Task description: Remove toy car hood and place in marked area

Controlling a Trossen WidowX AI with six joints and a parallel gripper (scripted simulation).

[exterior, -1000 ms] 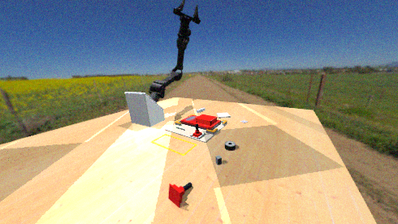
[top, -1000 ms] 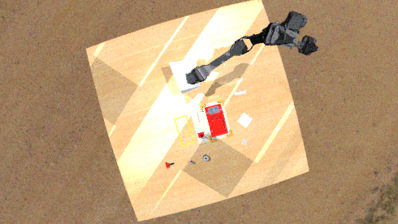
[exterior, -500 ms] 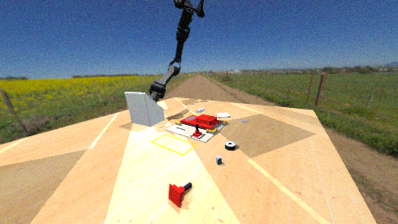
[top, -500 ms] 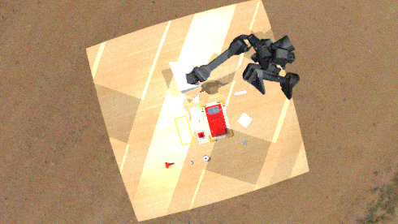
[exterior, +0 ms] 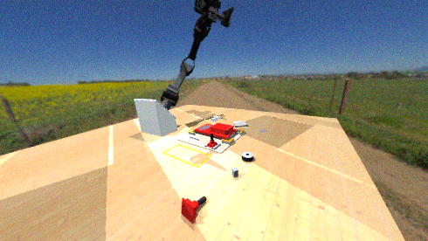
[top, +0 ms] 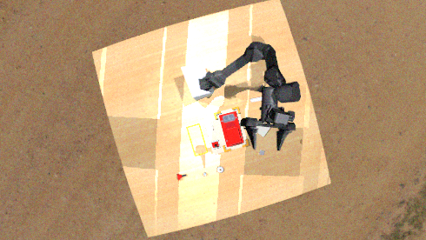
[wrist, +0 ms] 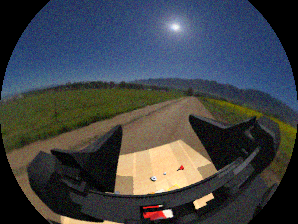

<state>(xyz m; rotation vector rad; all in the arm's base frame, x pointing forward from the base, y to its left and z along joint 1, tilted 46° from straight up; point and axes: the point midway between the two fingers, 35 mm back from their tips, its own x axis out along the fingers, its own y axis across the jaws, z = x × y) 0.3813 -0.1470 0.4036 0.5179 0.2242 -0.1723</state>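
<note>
Now: the red hood 54 cm below my gripper tip and 5 cm to the right of it. Round my gripper tip: white base plate (57 cm below, 8 cm to the right, 3 cm behind); black-and-white ring (57 cm below, 19 cm ahead, 16 cm to the right).
</note>
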